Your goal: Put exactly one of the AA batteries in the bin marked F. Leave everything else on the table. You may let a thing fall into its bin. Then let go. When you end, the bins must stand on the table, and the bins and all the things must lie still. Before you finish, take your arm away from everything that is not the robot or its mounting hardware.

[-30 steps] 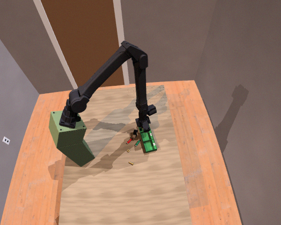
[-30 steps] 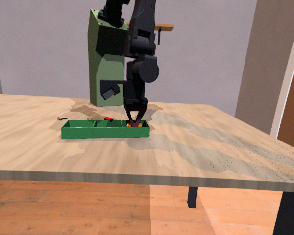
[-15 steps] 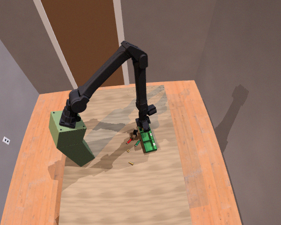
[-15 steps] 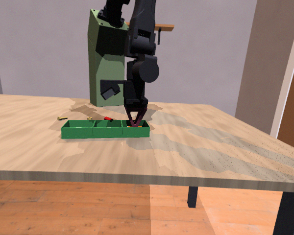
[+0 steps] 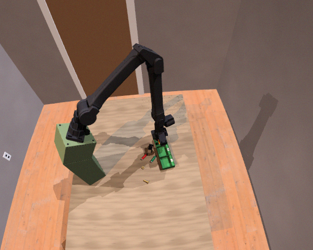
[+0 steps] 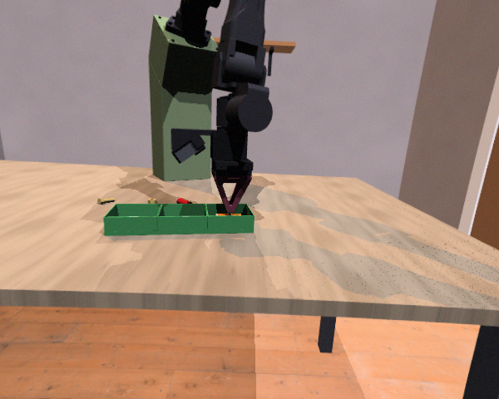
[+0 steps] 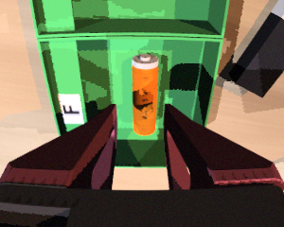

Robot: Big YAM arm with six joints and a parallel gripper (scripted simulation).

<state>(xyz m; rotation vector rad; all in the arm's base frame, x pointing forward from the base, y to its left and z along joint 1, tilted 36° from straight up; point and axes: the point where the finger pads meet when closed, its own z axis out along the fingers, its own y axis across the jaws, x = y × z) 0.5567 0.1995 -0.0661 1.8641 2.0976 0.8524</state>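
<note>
Right now the orange AA battery is 20 mm below my hand. Round my hand: black-and-white block: 70 mm behind, 60 mm to the right, 30 mm below; then green battery: 130 mm to the right, 50 mm behind, 30 mm below; then green three-compartment bin: 80 mm to the right, 20 mm below, 20 mm ahead.
</note>
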